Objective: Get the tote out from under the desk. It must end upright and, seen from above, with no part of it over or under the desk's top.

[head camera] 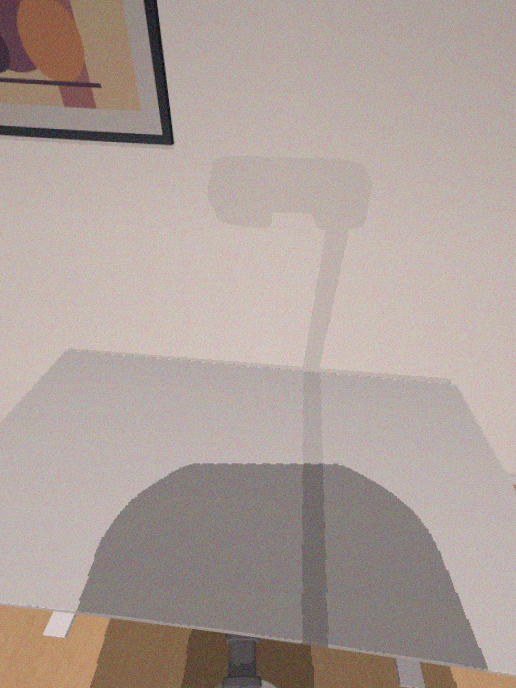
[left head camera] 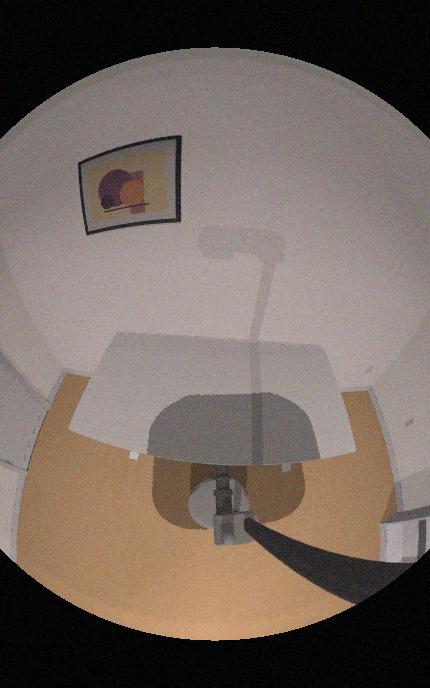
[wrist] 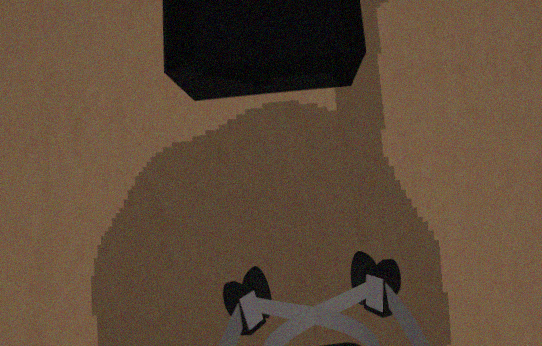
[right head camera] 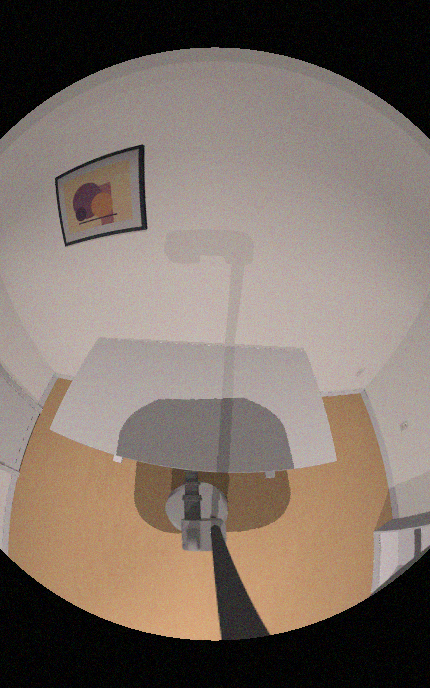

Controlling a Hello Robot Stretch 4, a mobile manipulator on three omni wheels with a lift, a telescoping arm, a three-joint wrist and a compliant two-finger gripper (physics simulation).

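Places are measured from the robot's base along level axes (x left, y back, z up), in millimetres.
Pixels of known places: gripper, fingertip midpoint: (wrist: 309,279).
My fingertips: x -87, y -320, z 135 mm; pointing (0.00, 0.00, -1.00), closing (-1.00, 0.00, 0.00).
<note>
Behind a point stands the place of what it marks.
The desk (head camera: 166,411) @[x 266, y -757, z 693 mm] (left head camera: 126,395) @[x 492, y -550, z 693 mm] (right head camera: 101,400) @[x 490, y -538, z 692 mm] has a pale grey top and stands along the back wall. A black, box-like object with bevelled near corners, apparently the tote (wrist: 265,45) @[x -78, y -579, z -24 mm], is cut off by the top of the wrist view; its far part is out of frame. The head views do not show the tote. My gripper (wrist: 309,279) @[x -87, y -320, z 135 mm] is open, with nothing between its fingertips, short of the tote's near edge. In the head views the gripper is hidden beneath the desk's top.
My arm (head camera: 242,658) @[x 0, y -197, z 554 mm] (left head camera: 223,499) @[x 0, y -49, z 562 mm] (right head camera: 192,506) @[x -5, y -40, z 562 mm] passes below the desk's front edge. White desk feet stick out on its left (head camera: 59,623) and right (head camera: 409,671). A white cabinet (left head camera: 392,542) (right head camera: 387,553) stands at the right. A framed picture (left head camera: 131,192) @[x 427, y -1035, z 1587 mm] hangs on the wall.
</note>
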